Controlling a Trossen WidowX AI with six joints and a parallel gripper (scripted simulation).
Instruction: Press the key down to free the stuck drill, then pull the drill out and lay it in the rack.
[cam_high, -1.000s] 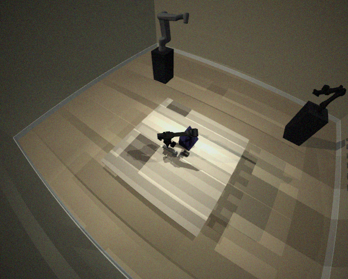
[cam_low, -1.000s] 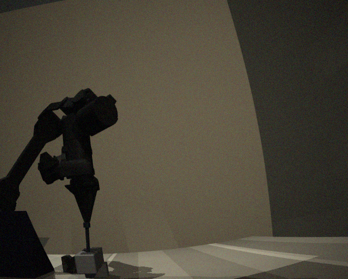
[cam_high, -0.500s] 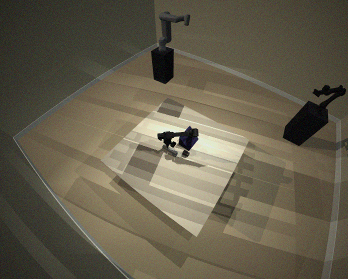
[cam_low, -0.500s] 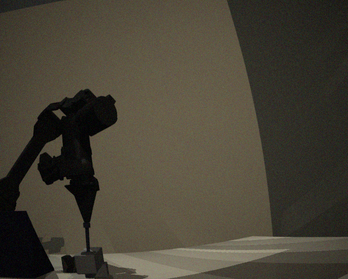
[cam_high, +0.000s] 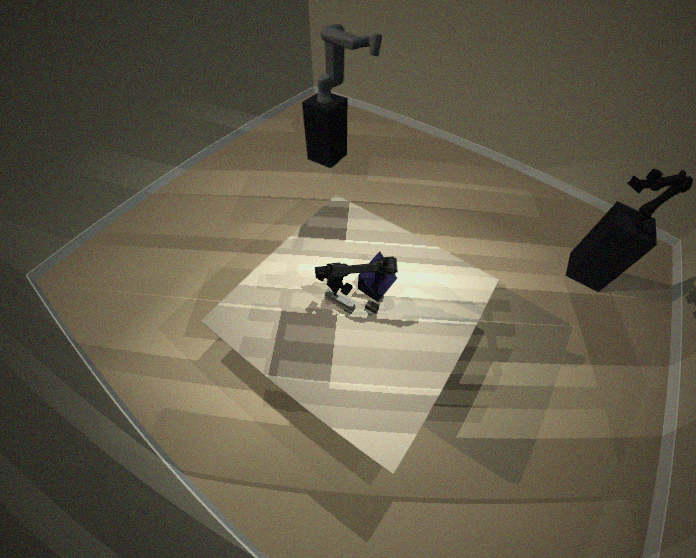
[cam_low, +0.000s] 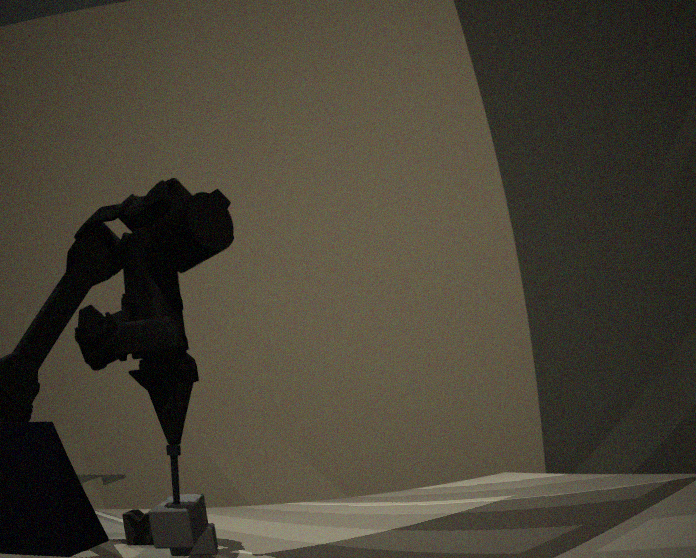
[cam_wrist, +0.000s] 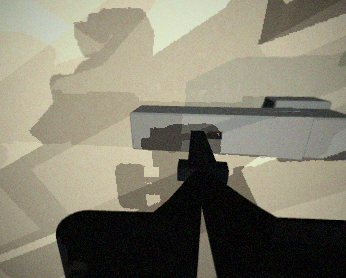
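The blue key lies 30 mm below my gripper tip. The rest, counted from my gripper tip: small dark block (80 mm behind, 200 mm to the left, 100 mm below); drill (10 mm behind, 60 mm to the left, 80 mm below).
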